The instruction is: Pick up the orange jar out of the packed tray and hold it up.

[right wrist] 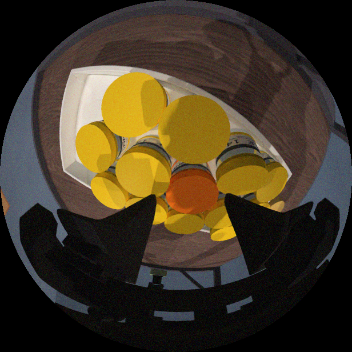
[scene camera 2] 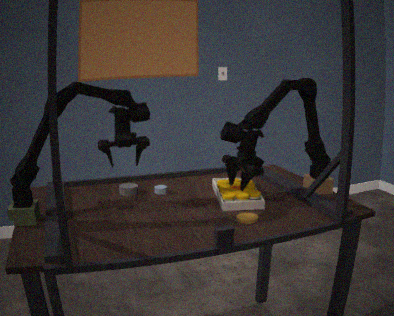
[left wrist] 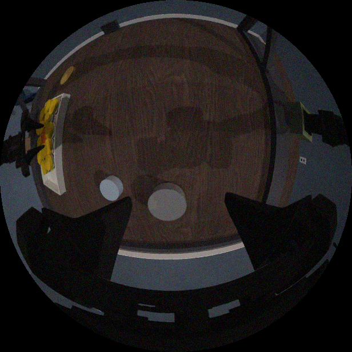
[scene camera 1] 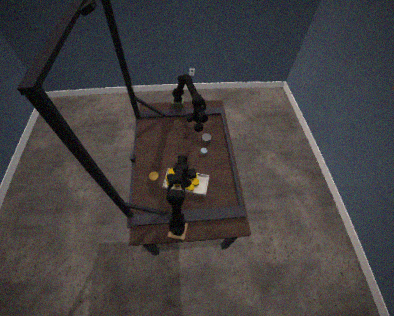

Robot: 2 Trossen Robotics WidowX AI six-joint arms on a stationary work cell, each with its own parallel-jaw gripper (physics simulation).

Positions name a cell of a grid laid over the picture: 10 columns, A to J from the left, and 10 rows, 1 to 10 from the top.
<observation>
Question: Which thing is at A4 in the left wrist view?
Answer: My right gripper.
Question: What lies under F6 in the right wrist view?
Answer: An orange jar.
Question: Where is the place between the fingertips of my right gripper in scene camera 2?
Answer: At G6
</observation>
